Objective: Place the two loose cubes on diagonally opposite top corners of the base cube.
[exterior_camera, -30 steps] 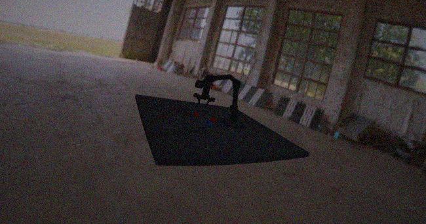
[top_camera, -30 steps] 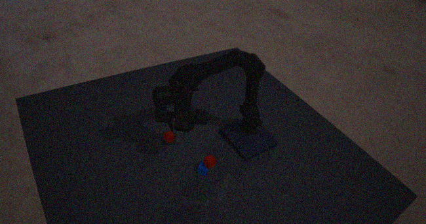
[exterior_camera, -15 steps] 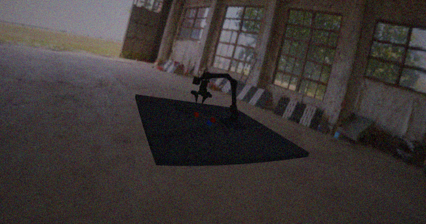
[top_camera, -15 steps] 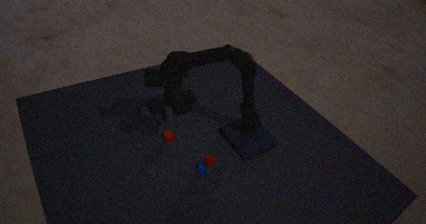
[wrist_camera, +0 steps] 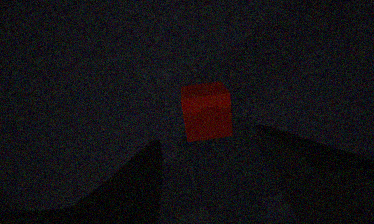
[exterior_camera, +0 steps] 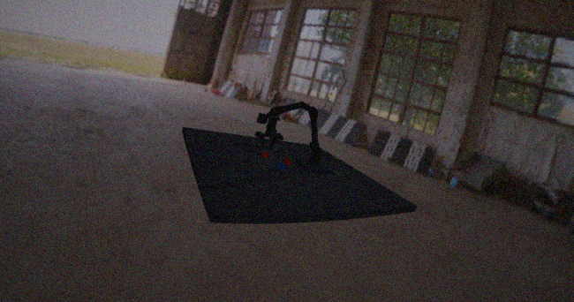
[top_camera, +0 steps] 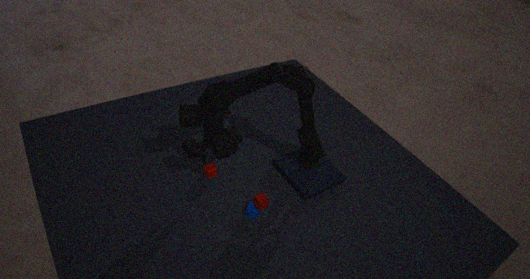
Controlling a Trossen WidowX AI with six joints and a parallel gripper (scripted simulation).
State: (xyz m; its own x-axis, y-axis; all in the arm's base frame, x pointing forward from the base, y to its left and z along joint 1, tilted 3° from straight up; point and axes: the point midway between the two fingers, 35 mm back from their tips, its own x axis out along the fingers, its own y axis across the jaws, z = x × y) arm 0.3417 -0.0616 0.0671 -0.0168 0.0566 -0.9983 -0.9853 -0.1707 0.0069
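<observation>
Right now the red cube is 19 cm to the left of my gripper tip, 9 cm behind it and 1 cm below it. Also, from my gripper tip: blue cube (19 cm to the left, 7 cm behind, 5 cm below).
</observation>
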